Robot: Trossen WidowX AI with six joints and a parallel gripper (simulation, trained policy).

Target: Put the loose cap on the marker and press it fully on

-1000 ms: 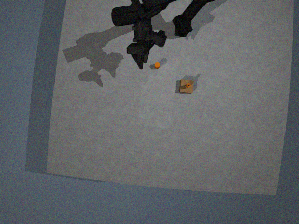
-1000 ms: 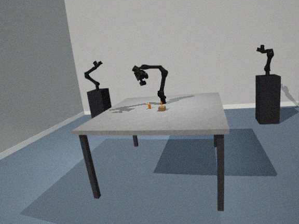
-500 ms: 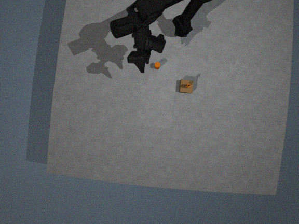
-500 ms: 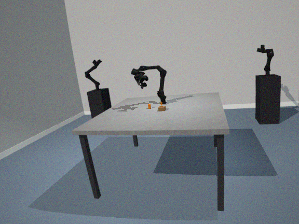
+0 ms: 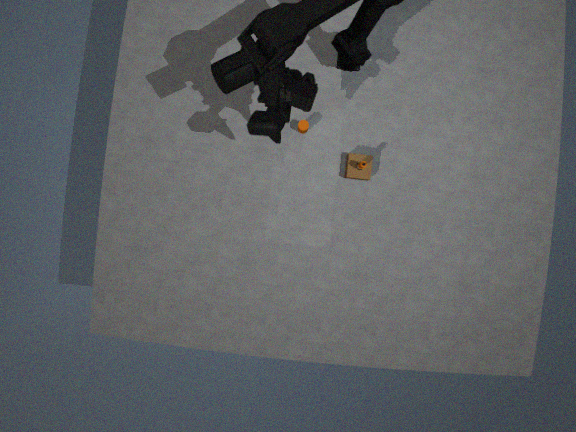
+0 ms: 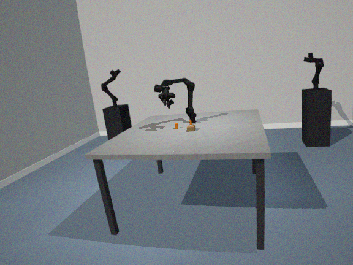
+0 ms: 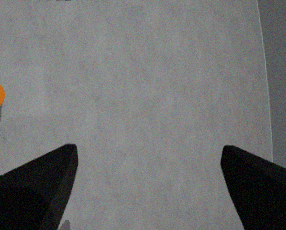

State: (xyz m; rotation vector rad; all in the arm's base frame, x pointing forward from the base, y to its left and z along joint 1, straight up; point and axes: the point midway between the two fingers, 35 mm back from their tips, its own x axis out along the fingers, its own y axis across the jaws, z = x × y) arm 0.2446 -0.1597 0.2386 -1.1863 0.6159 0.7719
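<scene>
Now: gripper tip 50 mm past the orange cap, 50 mm to the right of it and 190 mm above it. The rest, counted from my gripper tip: tan holder block: 30 mm ahead, 200 mm to the left, 190 mm below; then orange marker: 30 mm ahead, 200 mm to the left, 130 mm below.
</scene>
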